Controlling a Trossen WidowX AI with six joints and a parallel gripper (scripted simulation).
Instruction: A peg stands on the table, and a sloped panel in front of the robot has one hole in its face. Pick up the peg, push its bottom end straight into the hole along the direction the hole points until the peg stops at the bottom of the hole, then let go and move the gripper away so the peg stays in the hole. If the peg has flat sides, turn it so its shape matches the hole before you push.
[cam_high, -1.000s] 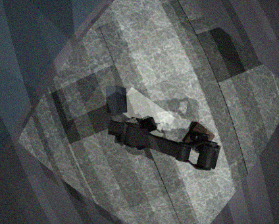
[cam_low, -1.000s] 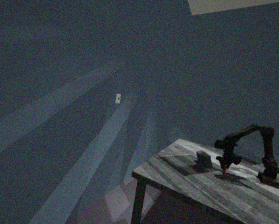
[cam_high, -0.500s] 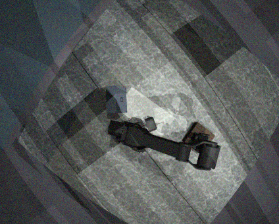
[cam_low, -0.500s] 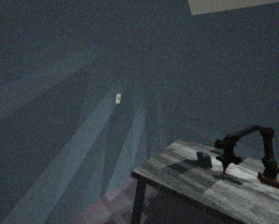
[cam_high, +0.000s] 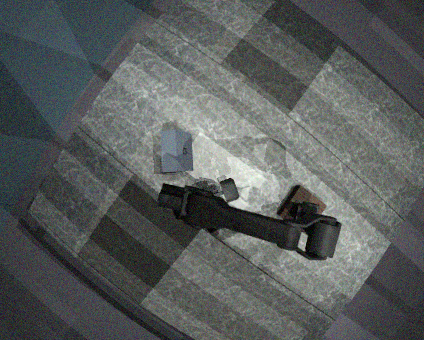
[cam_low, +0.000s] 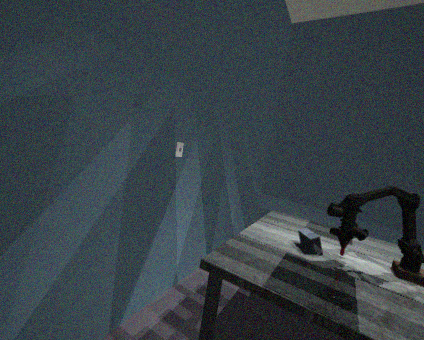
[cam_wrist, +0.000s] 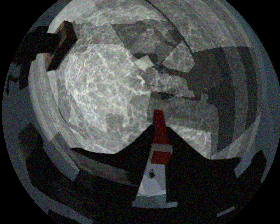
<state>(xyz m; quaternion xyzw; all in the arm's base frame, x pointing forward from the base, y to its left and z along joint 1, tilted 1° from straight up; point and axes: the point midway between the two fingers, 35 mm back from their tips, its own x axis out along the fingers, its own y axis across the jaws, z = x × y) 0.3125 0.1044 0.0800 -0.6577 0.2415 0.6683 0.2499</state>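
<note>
My gripper tip is 150 mm short of the grey sloped panel, 80 mm to the left of it and 40 mm above it. The rest, counted from my gripper tip: red peg (20 mm above).
</note>
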